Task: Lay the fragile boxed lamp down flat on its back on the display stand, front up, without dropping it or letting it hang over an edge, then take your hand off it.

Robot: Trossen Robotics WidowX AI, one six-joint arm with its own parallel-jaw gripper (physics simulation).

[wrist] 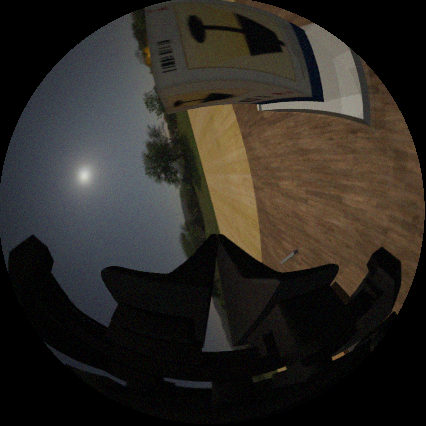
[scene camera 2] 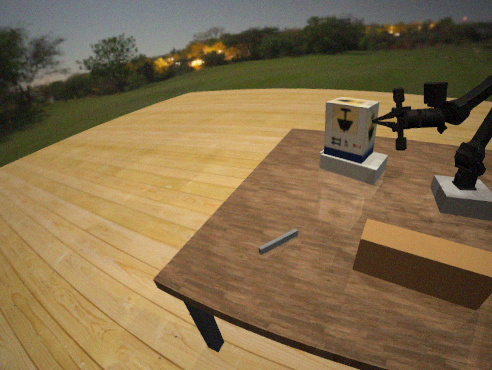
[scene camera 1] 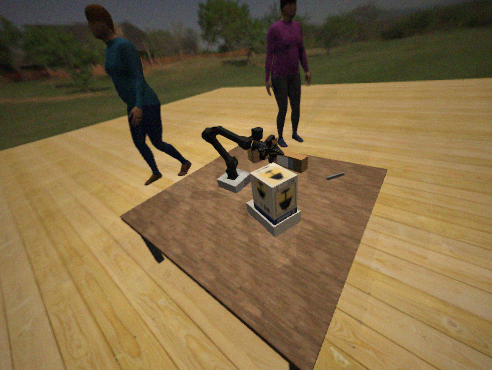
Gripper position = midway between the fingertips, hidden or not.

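Note:
My gripper's shut, and it's holding nothing; that's my gripper (scene camera 2: 371, 121), and you'd find it in the wrist view (wrist: 215, 238) too. There's also a stand (scene camera 2: 370, 170), and the wrist view (wrist: 344, 95) has that stand as well.

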